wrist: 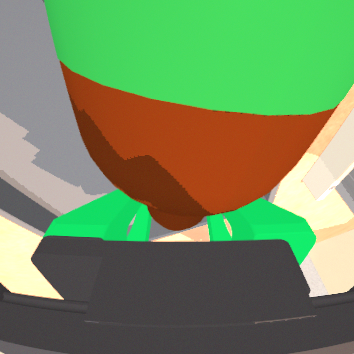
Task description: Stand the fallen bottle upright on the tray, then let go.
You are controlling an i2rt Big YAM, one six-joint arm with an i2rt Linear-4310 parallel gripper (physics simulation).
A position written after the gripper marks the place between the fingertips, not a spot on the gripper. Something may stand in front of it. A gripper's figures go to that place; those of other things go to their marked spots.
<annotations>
The gripper (pixel 178 178): 0.13 m from the lens. A grey tray (pixel 54 174) is 0.15 m from the lens.
</annotations>
